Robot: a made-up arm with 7 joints.
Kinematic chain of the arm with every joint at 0, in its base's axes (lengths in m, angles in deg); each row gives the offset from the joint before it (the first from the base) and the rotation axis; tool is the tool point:
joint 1: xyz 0 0.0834 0 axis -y
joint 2: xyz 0 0.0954 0 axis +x
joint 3: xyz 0 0 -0.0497 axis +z
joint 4: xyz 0 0 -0.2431 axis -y
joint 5: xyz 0 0 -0.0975 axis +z
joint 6: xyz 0 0 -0.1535 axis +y
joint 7: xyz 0 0 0 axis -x
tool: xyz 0 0 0
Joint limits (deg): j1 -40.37..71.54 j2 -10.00..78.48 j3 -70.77..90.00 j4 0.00..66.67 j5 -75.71..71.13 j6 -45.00..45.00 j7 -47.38..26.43
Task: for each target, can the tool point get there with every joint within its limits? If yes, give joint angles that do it. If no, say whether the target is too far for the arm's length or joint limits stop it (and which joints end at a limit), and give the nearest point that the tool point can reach.
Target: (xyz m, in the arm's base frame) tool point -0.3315 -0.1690 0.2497
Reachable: no: joint limits stop it (at a limit: joint 1, joint 2, joint 3, joint 4) | nearest point -0.1679 -0.1036 -0.3146 | short by 0.591 m
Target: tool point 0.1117 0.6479 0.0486
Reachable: yes | joints 57.79 59.79 60.34 54.12 44.63 -37.72 -28.14
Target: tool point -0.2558 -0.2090 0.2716
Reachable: no: joint limits stop it (at a limit: joint 1, joint 2, joint 3, joint 4) | nearest point -0.1679 -0.1036 -0.3146 | short by 0.602 m
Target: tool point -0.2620 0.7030 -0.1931
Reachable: no: too far | nearest point -0.1822 0.6442 -0.2143 | short by 0.101 m
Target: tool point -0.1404 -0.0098 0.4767
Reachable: no: joint limits stop it (at a limit: joint 1, joint 2, joint 4) | nearest point 0.0282 0.5865 0.1998 | short by 0.679 m
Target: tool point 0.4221 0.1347 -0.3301
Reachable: yes | joints 45.36 -0.25 -34.11 17.27 25.30 -22.53 -20.56
